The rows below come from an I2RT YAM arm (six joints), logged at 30 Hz.
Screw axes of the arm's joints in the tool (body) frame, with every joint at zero. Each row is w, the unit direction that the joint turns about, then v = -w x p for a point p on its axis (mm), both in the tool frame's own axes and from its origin. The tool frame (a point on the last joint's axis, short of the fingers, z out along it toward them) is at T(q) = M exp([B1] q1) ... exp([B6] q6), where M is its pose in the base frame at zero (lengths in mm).
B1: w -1 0 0 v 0 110.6 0
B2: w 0 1 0 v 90.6 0 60
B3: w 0 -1 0 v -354.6 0 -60
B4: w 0 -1 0 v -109.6 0 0
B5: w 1 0 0 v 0 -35.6 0
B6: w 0 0 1 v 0 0 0
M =
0 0 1 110.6
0 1 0 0
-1 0 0 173.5
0 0 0 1
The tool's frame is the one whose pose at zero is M.
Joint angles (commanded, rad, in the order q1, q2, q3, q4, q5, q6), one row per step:
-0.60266 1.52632 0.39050 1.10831 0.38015 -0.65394
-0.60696 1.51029 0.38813 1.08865 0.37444 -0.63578
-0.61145 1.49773 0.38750 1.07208 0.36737 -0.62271
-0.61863 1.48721 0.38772 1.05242 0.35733 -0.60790
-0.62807 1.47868 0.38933 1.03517 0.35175 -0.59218
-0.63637 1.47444 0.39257 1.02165 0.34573 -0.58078
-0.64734 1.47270 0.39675 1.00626 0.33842 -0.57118
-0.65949 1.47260 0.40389 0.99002 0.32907 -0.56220
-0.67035 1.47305 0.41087 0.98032 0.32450 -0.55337
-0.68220 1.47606 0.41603 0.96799 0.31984 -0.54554
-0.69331 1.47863 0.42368 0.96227 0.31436 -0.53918
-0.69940 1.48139 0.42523 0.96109 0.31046 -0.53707
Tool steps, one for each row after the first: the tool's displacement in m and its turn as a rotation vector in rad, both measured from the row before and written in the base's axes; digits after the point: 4 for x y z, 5 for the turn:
-0.0018 0.0001 0.0013 0.01363 -0.01026 0.00089
-0.0014 -0.0002 0.0012 0.01014 -0.00719 0.00214
-0.0015 -0.0009 0.0006 0.01377 -0.00523 0.00226
-0.0017 -0.0017 0.0007 0.01315 -0.00742 -0.00461
-0.0010 -0.0018 0.0005 0.01017 -0.00479 -0.00290
-0.0012 -0.0025 -0.0001 0.01135 -0.00068 -0.00426
-0.0008 -0.0031 0.0003 0.01095 -0.00075 -0.00345
-0.0008 -0.0030 0.0008 0.00706 -0.00511 -0.00698
-0.0011 -0.0030 -0.0007 0.01091 0.00112 -0.00785
-0.0006 -0.0032 0.0009 0.00419 -0.00518 -0.00621
-0.0006 -0.0015 -0.0004 0.00293 -0.00018 -0.00240

